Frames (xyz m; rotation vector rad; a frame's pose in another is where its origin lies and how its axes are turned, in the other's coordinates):
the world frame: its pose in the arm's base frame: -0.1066 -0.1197 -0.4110 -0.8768 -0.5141 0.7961
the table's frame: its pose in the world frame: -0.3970 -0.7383 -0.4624 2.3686 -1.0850 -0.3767
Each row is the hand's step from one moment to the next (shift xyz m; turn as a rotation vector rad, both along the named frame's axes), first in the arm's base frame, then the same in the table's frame.
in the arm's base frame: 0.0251 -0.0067 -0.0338 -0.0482 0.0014 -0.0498
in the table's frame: -0.0055 -0.0346 0.0243 -0.0677 -0.0103 -0.0110
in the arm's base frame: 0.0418 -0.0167 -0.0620 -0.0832 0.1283 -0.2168
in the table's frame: -0.0141 -0.0592 0.0465 -0.1798 -0.1676 -0.0998
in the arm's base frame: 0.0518 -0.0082 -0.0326 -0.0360 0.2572 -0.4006
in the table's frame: 0.0143 -0.0474 0.0369 -0.2433 -0.3820 -0.1509
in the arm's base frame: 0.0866 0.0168 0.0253 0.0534 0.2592 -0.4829
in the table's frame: 0.0826 -0.0360 0.0172 -0.2329 -0.4898 -0.0956
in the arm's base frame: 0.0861 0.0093 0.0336 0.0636 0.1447 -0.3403
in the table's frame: 0.0864 -0.0265 0.0217 -0.1525 -0.3421 -0.0230
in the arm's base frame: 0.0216 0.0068 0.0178 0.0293 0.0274 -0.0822
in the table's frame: 0.0287 -0.0020 -0.0006 -0.0282 -0.0867 0.0071
